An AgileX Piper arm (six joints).
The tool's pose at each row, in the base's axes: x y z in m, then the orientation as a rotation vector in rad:
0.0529, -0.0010, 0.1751, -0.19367, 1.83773, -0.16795
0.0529, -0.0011, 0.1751, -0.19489, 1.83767, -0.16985
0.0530, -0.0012, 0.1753, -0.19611, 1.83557, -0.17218
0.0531, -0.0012, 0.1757, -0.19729, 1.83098, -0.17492
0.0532, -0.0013, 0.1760, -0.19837, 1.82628, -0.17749
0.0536, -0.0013, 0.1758, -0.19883, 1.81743, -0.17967
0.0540, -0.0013, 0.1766, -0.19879, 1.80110, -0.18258
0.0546, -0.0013, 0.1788, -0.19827, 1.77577, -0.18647
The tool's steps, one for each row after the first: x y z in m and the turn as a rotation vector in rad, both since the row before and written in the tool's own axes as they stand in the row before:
0.0000, -0.0001, 0.0000, 0.00066, 0.00014, -0.00183
-0.0002, -0.0001, 0.0000, 0.00118, -0.00182, -0.00212
-0.0004, -0.0001, 0.0000, 0.00177, -0.00424, -0.00238
-0.0003, -0.0002, 0.0000, 0.00172, -0.00436, -0.00223
0.0001, 0.0000, 0.0004, 0.00227, -0.00851, -0.00172
-0.0009, -0.0002, 0.0002, 0.00392, -0.01581, -0.00199
-0.0022, -0.0005, 0.0001, 0.00593, -0.02458, -0.00247

